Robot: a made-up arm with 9 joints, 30 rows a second.
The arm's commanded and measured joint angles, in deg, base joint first. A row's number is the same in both.
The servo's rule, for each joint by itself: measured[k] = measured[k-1] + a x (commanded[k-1-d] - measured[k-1]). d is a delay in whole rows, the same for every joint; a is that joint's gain. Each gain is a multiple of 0.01, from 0.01 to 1. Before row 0 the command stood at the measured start. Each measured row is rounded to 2 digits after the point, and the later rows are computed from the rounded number. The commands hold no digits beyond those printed.
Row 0, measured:
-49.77 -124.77 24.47 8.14 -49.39 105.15 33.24 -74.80 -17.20
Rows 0 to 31, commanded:
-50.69 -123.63 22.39 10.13 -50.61 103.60 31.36 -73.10 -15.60
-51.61 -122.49 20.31 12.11 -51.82 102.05 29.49 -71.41 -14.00
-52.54 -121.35 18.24 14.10 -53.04 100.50 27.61 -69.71 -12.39
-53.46 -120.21 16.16 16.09 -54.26 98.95 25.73 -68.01 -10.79
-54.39 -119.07 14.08 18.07 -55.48 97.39 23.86 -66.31 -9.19
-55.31 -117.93 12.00 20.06 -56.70 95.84 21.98 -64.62 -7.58
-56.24 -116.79 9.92 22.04 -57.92 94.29 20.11 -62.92 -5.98
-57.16 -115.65 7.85 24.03 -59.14 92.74 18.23 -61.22 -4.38
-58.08 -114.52 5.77 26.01 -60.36 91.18 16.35 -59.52 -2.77
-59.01 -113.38 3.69 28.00 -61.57 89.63 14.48 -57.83 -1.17
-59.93 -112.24 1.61 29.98 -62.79 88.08 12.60 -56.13 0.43
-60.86 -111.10 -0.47 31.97 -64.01 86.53 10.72 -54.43 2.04
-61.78 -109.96 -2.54 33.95 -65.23 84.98 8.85 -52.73 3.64
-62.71 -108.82 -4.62 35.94 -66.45 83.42 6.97 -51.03 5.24
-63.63 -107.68 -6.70 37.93 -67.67 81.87 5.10 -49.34 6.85
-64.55 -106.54 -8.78 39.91 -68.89 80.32 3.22 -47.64 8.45
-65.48 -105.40 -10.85 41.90 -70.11 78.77 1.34 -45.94 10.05
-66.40 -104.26 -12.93 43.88 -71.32 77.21 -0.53 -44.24 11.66
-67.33 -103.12 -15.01 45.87 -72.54 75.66 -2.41 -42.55 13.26
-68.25 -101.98 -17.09 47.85 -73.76 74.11 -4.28 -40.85 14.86
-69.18 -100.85 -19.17 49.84 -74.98 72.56 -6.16 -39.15 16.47
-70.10 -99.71 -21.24 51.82 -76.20 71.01 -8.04 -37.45 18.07
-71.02 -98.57 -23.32 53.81 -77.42 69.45 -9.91 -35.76 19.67
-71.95 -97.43 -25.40 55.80 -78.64 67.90 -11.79 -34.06 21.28
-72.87 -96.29 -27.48 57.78 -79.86 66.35 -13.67 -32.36 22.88
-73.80 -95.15 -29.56 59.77 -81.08 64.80 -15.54 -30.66 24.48
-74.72 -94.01 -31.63 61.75 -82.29 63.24 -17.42 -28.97 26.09
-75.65 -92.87 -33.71 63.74 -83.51 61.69 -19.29 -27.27 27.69
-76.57 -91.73 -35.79 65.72 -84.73 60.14 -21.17 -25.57 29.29
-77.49 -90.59 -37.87 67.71 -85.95 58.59 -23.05 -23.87 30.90
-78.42 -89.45 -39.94 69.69 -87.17 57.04 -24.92 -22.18 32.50
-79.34 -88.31 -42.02 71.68 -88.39 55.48 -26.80 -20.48 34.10
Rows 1 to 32, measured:
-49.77 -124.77 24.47 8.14 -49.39 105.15 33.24 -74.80 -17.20
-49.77 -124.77 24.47 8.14 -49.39 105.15 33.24 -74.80 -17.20
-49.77 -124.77 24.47 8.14 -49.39 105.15 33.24 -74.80 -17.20
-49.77 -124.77 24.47 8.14 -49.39 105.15 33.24 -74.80 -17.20
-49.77 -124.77 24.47 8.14 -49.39 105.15 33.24 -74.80 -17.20
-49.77 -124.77 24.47 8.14 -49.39 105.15 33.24 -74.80 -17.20
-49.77 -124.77 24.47 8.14 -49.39 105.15 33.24 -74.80 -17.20
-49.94 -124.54 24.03 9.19 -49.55 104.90 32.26 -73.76 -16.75
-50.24 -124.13 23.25 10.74 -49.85 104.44 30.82 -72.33 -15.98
-50.65 -123.57 22.20 12.52 -50.26 103.81 29.15 -70.73 -14.97
-51.16 -122.90 20.93 14.41 -50.78 103.03 27.37 -69.07 -13.80
-51.74 -122.13 19.49 16.35 -51.39 102.13 25.54 -67.39 -12.51
-52.38 -121.29 17.92 18.32 -52.08 101.12 23.69 -65.70 -11.13
-53.07 -120.39 16.24 20.29 -52.84 100.03 21.83 -64.00 -9.69
-53.81 -119.44 14.48 22.27 -53.66 98.86 19.96 -62.30 -8.20
-54.58 -118.46 12.65 24.25 -54.53 97.63 18.08 -60.60 -6.68
-55.38 -117.44 10.77 26.24 -55.45 96.35 16.21 -58.91 -5.14
-56.20 -116.40 8.85 28.22 -56.40 95.03 14.33 -57.21 -3.58
-57.04 -115.34 6.89 30.21 -57.39 93.67 12.45 -55.51 -2.01
-57.89 -114.26 4.91 32.19 -58.41 92.28 10.58 -53.81 -0.43
-58.76 -113.17 2.91 34.18 -59.46 90.86 8.70 -52.11 1.16
-59.64 -112.07 0.89 36.17 -60.53 89.42 6.83 -50.42 2.75
-60.52 -110.96 -1.14 38.15 -61.62 87.96 4.95 -48.72 4.35
-61.41 -109.85 -3.18 40.14 -62.72 86.49 3.07 -47.02 5.95
-62.31 -108.73 -5.23 42.12 -63.84 85.01 1.20 -45.32 7.55
-63.21 -107.61 -7.28 44.11 -64.97 83.51 -0.68 -43.63 9.15
-64.12 -106.48 -9.34 46.09 -66.11 82.01 -2.55 -41.93 10.75
-65.03 -105.35 -11.40 48.08 -67.26 80.50 -4.43 -40.23 12.35
-65.94 -104.22 -13.47 50.06 -68.42 78.98 -6.31 -38.53 13.95
-66.85 -103.09 -15.54 52.05 -69.59 77.46 -8.18 -36.84 15.55
-67.77 -101.96 -17.61 54.04 -70.77 75.93 -10.06 -35.14 17.15
-68.69 -100.83 -19.68 56.02 -71.95 74.40 -11.94 -33.44 18.75
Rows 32 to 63, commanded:
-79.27 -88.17 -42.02 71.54 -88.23 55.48 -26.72 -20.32 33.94
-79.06 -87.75 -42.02 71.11 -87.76 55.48 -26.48 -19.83 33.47
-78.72 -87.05 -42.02 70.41 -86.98 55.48 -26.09 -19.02 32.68
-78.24 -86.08 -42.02 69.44 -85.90 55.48 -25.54 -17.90 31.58
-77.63 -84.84 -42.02 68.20 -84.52 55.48 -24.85 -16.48 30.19
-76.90 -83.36 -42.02 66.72 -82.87 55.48 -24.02 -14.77 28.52
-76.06 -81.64 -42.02 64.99 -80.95 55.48 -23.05 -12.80 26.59
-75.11 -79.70 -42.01 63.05 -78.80 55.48 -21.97 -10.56 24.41
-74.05 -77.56 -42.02 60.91 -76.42 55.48 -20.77 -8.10 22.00
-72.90 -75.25 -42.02 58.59 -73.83 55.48 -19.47 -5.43 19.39
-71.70 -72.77 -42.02 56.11 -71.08 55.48 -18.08 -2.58 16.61
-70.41 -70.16 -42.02 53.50 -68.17 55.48 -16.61 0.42 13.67
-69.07 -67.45 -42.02 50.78 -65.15 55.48 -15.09 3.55 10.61
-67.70 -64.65 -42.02 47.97 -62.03 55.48 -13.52 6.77 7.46
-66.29 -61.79 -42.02 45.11 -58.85 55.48 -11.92 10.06 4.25
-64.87 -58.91 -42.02 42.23 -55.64 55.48 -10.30 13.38 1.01
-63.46 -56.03 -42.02 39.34 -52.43 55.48 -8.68 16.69 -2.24
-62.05 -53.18 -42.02 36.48 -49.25 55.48 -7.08 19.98 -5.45
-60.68 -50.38 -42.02 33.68 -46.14 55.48 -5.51 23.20 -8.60
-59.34 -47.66 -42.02 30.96 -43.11 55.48 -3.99 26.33 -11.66
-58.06 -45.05 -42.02 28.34 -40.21 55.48 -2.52 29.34 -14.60
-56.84 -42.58 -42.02 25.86 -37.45 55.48 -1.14 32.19 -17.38
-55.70 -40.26 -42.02 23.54 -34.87 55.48 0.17 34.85 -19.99
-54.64 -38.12 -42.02 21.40 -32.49 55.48 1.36 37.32 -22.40
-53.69 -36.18 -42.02 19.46 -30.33 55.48 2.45 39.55 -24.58
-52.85 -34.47 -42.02 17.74 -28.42 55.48 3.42 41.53 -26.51
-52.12 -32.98 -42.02 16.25 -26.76 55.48 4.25 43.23 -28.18
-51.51 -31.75 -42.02 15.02 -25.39 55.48 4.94 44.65 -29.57
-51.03 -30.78 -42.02 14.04 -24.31 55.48 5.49 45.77 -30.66
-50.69 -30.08 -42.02 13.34 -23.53 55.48 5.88 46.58 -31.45
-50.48 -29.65 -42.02 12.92 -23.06 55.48 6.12 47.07 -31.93
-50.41 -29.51 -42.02 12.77 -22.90 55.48 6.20 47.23 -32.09
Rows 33 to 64, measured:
-69.61 -99.69 -21.75 58.01 -73.14 72.86 -13.81 -31.74 20.35
-70.53 -98.55 -23.82 59.99 -74.33 71.32 -15.69 -30.05 21.96
-71.45 -97.41 -25.90 61.98 -75.52 69.78 -17.56 -28.35 23.56
-72.37 -96.27 -27.98 63.96 -76.72 68.24 -19.44 -26.65 25.16
-73.29 -95.13 -30.06 65.95 -77.92 66.70 -21.32 -24.95 26.77
-74.21 -93.99 -32.13 67.93 -79.12 65.15 -23.19 -23.26 28.37
-75.13 -92.85 -34.21 69.92 -80.33 63.60 -25.07 -21.56 29.97
-75.88 -91.91 -35.85 70.78 -81.36 62.30 -25.93 -20.80 31.08
-76.45 -91.08 -37.15 70.95 -82.19 61.21 -26.22 -20.21 31.75
-76.86 -90.27 -38.17 70.66 -82.81 60.29 -26.15 -19.48 32.01
-77.11 -89.43 -38.98 70.01 -83.21 59.52 -25.83 -18.52 31.89
-77.20 -88.51 -39.62 69.05 -83.38 58.87 -25.32 -17.28 31.41
-77.15 -87.48 -40.12 67.82 -83.31 58.33 -24.64 -15.75 30.60
-76.95 -86.31 -40.52 66.32 -83.00 57.87 -23.81 -13.95 29.48
-76.62 -84.99 -40.83 64.59 -82.45 57.49 -22.85 -11.88 28.06
-76.16 -83.50 -41.08 62.64 -81.67 57.17 -21.77 -9.57 26.36
-75.57 -81.85 -41.28 60.49 -80.65 56.90 -20.57 -7.04 24.41
-74.87 -80.03 -41.44 58.17 -79.41 56.67 -19.28 -4.32 22.23
-74.07 -78.06 -41.56 55.69 -77.95 56.48 -17.89 -1.43 19.83
-73.17 -75.94 -41.66 53.09 -76.29 56.32 -16.43 1.61 17.25
-72.19 -73.68 -41.74 50.38 -74.44 56.19 -14.92 4.76 14.51
-71.13 -71.30 -41.80 47.59 -72.41 56.08 -13.36 7.99 11.64
-70.00 -68.82 -41.85 44.75 -70.23 55.98 -11.77 11.28 8.66
-68.82 -66.26 -41.89 41.88 -67.92 55.90 -10.16 14.58 5.61
-67.60 -63.64 -41.92 39.02 -65.49 55.83 -8.56 17.87 2.51
-66.35 -60.99 -41.94 36.19 -62.97 55.77 -6.97 21.12 -0.60
-65.09 -58.32 -41.96 33.42 -60.39 55.72 -5.42 24.30 -3.70
-63.82 -55.67 -41.97 30.73 -57.77 55.68 -3.91 27.37 -6.75
-62.56 -53.05 -41.98 28.15 -55.13 55.65 -2.47 30.31 -9.73
-61.33 -50.49 -41.99 25.71 -52.50 55.62 -1.10 33.08 -12.60
-60.13 -48.02 -42.00 23.43 -49.90 55.60 0.18 35.67 -15.34
-58.97 -45.65 -42.00 21.33 -47.36 55.58 1.36 38.04 -17.93

